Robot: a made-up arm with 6 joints.
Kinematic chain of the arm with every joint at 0, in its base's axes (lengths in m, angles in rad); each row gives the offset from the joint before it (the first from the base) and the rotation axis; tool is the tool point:
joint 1: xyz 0 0 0.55 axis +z
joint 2: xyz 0 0 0 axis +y
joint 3: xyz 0 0 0.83 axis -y
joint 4: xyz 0 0 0 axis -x
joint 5: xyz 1.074 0 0 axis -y
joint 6: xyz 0 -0.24 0 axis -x
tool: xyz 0 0 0
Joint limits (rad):
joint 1: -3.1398..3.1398
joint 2: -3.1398..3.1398
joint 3: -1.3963..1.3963
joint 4: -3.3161..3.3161
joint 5: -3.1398..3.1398
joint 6: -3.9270..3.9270
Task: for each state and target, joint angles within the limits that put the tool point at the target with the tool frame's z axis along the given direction. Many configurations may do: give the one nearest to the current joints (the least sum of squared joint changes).
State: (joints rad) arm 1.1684 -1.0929 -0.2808 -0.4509 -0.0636 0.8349
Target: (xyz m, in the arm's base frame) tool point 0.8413 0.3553 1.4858 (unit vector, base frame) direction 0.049 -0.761 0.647
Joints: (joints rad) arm 0.5584 -0.2210 0.0714 -0.9252 0.1630 0.1750
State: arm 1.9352 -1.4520 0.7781 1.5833 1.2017 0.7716
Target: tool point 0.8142 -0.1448 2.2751 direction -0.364 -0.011 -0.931
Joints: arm 2.9142 -0.5998 1.0855 1.3930 1.5209 0.2590
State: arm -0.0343 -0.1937 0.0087 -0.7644 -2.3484 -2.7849
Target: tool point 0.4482 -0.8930 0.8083 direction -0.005 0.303 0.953
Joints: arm -0.8719 0.0715 -0.4272 -0.2686 -2.3451 -3.5276
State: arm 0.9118 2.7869 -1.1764 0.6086 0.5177 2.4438
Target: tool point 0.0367 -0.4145 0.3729 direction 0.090 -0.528 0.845
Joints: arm 1.1987 2.2160 -1.3685 0.6914 0.9033 2.9923
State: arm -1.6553 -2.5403 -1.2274 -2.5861 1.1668 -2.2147
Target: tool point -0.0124 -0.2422 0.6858 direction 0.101 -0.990 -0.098
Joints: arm -1.9028 -2.2101 -1.3868 -1.8546 1.2217 -2.1857
